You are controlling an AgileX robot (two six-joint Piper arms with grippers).
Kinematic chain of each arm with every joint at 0, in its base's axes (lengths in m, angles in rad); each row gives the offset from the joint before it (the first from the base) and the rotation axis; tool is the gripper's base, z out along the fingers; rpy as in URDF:
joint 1: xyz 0 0 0.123 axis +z
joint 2: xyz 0 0 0 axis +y
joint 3: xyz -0.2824 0 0.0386 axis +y
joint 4: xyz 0.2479 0 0.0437 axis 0.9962 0 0.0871
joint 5: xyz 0 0 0 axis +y
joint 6: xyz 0.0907 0 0.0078 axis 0.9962 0 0.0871
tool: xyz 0 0 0 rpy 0 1.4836 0
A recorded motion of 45 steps. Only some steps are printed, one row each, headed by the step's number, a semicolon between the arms.
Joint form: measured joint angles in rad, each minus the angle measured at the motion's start. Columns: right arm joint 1, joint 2, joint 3, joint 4, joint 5, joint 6; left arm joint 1, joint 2, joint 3, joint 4, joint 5, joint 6.
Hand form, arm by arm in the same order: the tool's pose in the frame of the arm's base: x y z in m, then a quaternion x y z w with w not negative. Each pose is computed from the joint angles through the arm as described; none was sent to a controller.
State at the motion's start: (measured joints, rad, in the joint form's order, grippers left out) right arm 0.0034 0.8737 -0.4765 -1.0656 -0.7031 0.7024; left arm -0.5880 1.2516 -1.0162 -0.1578 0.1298 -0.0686
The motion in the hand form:
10: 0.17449 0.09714 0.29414 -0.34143 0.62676 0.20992 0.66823; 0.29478 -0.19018 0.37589 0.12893 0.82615 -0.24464 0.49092
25: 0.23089 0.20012 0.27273 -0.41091 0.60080 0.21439 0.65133; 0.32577 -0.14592 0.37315 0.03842 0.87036 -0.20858 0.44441
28: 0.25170 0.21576 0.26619 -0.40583 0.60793 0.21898 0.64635; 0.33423 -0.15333 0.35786 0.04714 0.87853 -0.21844 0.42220
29: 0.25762 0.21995 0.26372 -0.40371 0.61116 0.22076 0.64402; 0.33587 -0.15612 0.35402 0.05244 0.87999 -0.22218 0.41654
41: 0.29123 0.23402 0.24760 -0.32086 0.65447 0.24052 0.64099; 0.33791 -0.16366 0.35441 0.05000 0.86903 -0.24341 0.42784
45: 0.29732 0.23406 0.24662 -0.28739 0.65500 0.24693 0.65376; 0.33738 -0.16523 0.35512 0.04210 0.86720 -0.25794 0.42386
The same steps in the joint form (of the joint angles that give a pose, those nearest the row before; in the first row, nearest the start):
10: 0.2744 0.1217 0.0000 0.0972 0.0488 -0.0510; 0.0289 0.2388 -0.3182 0.0001 0.2157 -0.0673
25: 0.6263 0.5669 -0.2481 0.5618 0.0749 -0.5824; 0.1842 0.2817 -0.3974 0.0207 0.3876 -0.1658
28: 0.6288 0.6673 -0.3292 0.5766 0.0682 -0.5795; 0.1842 0.3257 -0.3974 -0.0586 0.3876 -0.0964
29: 0.6288 0.6954 -0.3521 0.5791 0.0682 -0.5745; 0.1823 0.3369 -0.3974 -0.0858 0.3876 -0.0691
41: 0.6296 0.8361 -0.4503 0.7646 0.0488 -0.5692; 0.1694 0.3474 -0.3974 -0.1427 0.3370 -0.0403
45: 0.6296 0.8585 -0.4593 0.8442 0.0052 -0.5873; 0.1694 0.3474 -0.3974 -0.1866 0.3350 -0.0290

